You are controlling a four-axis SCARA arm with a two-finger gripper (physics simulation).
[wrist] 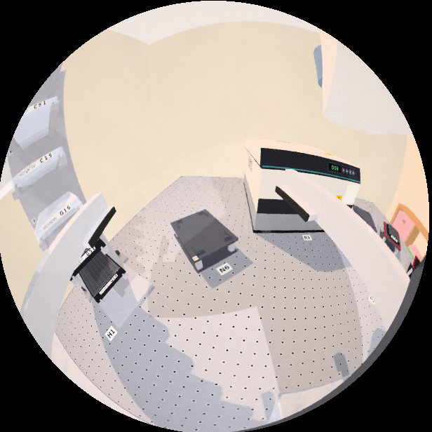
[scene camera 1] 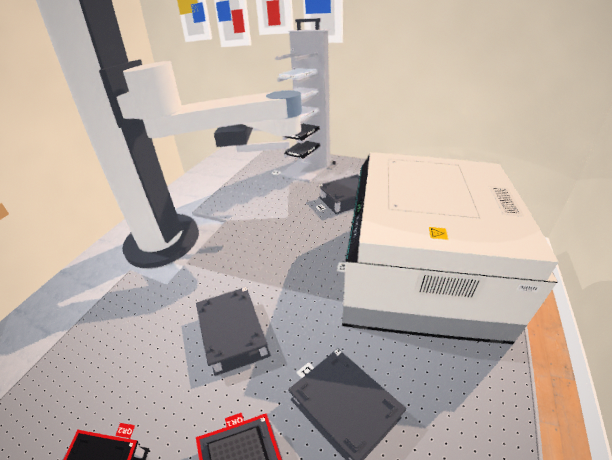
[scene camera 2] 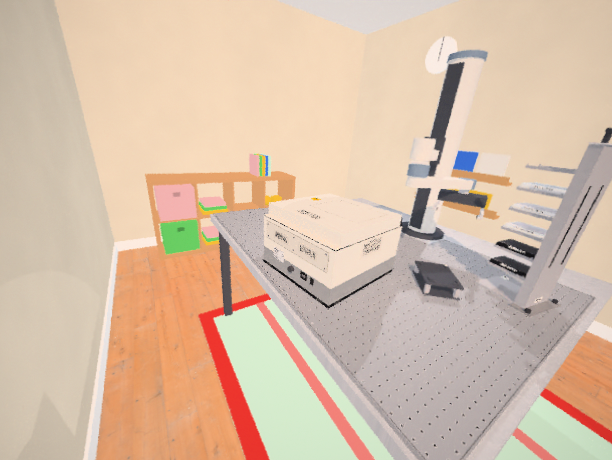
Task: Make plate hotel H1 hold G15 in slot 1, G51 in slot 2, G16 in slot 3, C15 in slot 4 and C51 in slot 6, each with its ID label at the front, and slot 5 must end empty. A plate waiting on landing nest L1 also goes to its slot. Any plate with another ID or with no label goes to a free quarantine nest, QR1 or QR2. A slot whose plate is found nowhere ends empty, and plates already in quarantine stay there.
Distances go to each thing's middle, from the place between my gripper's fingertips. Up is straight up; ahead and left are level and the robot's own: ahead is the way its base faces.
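Labels:
White instrument (scene camera 1: 375,287): my gripper is 150 mm above it, 450 mm short of it and 210 mm to the left of it.

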